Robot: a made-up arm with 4 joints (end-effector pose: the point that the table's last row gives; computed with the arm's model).
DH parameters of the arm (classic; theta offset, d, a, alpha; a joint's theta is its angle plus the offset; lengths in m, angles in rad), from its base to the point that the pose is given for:
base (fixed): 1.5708 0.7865 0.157 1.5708
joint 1: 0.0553 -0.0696 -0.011 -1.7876
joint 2: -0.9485 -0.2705 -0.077 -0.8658
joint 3: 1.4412 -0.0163 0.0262 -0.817
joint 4: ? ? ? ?
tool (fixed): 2.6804 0.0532 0 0
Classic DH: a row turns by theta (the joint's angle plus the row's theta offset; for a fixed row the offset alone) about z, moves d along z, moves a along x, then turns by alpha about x.
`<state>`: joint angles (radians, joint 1 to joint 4).
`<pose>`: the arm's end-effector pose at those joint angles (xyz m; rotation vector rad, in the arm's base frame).
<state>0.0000 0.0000 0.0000 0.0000</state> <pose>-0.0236 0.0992 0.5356 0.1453 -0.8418 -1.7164</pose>
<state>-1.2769 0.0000 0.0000 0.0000</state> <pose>-0.0236 -0.0999 0.7691 -0.7082 -1.7550 -0.9056</pose>
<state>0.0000 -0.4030 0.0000 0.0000</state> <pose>-0.0462 0.1076 0.5311 0.0187 -0.8177 -2.1197</pose>
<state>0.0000 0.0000 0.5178 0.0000</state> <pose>-0.0150 0.1220 0.5208 -0.1812 -0.7923 -1.2813</pose>
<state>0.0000 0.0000 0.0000 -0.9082</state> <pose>-0.0326 0.0571 0.4933 0.7276 -0.0538 -2.1325</pose>
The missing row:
joint 4: -0.2849 -0.0668 -0.0553 0.8791
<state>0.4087 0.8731 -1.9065 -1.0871</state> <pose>0.0370 0.2000 0.4551 -2.0733 -1.3859 1.3772</pose>
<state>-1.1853 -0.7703 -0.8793 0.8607</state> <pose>-0.0638 -0.0626 0.7219 0.5859 2.4909 1.4405</pose>
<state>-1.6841 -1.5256 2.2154 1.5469</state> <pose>-0.0763 -0.1505 0.6766 -2.0954 -0.1422 0.5542</pose>
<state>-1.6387 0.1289 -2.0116 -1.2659</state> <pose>-0.0253 -0.1764 0.8928 2.0237 -0.4449 -1.0228</pose>
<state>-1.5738 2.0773 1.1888 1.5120</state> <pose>0.0492 -0.1572 0.8717 0.4889 0.6430 2.7405</pose>
